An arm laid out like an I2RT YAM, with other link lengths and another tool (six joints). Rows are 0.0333 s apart.
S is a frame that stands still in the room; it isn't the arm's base.
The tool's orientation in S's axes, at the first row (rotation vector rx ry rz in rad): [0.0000, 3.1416, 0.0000]
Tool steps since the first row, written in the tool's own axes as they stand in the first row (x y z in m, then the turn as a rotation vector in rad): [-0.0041, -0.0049, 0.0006, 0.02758, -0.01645, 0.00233]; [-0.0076, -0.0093, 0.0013, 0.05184, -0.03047, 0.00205]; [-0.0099, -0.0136, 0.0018, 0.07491, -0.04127, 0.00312]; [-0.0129, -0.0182, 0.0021, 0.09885, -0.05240, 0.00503]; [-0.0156, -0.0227, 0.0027, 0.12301, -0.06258, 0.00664]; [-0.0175, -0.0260, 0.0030, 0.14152, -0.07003, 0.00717]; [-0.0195, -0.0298, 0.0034, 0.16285, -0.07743, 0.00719]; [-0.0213, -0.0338, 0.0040, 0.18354, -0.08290, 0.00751]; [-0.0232, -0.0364, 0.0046, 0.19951, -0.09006, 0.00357]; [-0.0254, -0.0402, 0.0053, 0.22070, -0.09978, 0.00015]
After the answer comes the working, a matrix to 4 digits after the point.
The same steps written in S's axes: [0.0041, -0.0049, -0.0006, -0.02758, -0.01645, -0.00233]; [0.0076, -0.0093, -0.0013, -0.05184, -0.03047, -0.00205]; [0.0099, -0.0136, -0.0018, -0.07491, -0.04127, -0.00312]; [0.0129, -0.0182, -0.0021, -0.09885, -0.05240, -0.00503]; [0.0156, -0.0227, -0.0027, -0.12301, -0.06258, -0.00664]; [0.0175, -0.0260, -0.0030, -0.14152, -0.07003, -0.00717]; [0.0195, -0.0298, -0.0034, -0.16285, -0.07743, -0.00719]; [0.0213, -0.0338, -0.0040, -0.18354, -0.08290, -0.00751]; [0.0232, -0.0364, -0.0046, -0.19951, -0.09006, -0.00357]; [0.0254, -0.0402, -0.0053, -0.22070, -0.09978, -0.00015]
The tool's axes in the first row as the columns of a matrix, in S's axes (rounded; the answer above uses it unrounded):
[-1.0000, 0.0000, 0.0000]
[0.0000, 1.0000, 0.0000]
[0.0000, 0.0000, -1.0000]

